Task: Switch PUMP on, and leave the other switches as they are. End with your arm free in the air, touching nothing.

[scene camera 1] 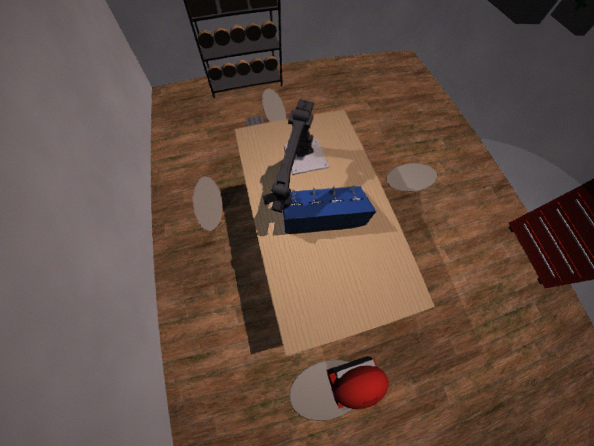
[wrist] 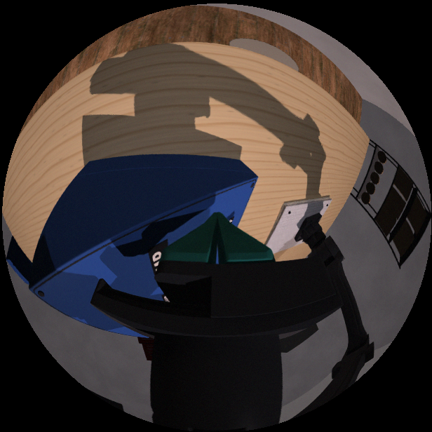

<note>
I see my gripper (wrist: 217,218) and a blue switch box (scene camera 1: 324,210).
The blue switch box is seen too in the wrist view (wrist: 114,218).
</note>
